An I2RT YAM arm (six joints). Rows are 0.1 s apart.
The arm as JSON. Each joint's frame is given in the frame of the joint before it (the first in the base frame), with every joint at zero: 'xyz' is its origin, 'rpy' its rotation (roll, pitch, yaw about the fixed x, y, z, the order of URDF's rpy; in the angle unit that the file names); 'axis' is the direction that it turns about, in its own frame. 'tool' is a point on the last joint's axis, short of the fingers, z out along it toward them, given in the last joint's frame.
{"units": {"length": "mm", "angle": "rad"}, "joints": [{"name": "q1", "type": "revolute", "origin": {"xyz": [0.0, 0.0, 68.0], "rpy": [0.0, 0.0, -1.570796]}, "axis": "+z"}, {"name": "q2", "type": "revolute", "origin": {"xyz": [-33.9, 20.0, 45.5], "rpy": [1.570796, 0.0, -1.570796]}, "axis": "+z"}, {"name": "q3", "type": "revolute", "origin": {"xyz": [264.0, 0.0, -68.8], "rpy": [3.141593, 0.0, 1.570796]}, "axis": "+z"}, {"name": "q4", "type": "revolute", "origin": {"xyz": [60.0, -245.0, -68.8], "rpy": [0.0, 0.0, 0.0]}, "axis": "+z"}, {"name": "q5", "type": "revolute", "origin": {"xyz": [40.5, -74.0, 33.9], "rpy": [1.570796, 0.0, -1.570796]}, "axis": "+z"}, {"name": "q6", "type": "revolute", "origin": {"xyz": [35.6, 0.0, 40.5], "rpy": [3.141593, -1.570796, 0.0]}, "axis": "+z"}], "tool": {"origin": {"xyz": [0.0, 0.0, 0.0], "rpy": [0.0, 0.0, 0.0]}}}
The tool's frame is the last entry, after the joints.
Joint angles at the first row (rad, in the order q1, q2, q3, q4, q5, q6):
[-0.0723 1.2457 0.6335 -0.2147 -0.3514 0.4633]
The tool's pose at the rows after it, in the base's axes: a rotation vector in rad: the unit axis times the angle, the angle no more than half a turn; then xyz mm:
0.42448, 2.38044, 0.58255, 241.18, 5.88, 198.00
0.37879, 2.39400, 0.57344, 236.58, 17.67, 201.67
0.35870, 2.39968, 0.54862, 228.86, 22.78, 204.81
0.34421, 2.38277, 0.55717, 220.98, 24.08, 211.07
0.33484, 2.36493, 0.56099, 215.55, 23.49, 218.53
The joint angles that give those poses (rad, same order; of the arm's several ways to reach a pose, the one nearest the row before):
[-0.0217 1.2226 0.6397 -0.2377 -0.3176 0.4571]
[0.0318 1.1966 0.6397 -0.2622 -0.2885 0.4602]
[0.0597 1.1567 0.6305 -0.2929 -0.2577 0.4587]
[0.0675 1.1061 0.6228 -0.3159 -0.2592 0.4602]
[0.0660 1.0662 0.6274 -0.3420 -0.2623 0.4571]

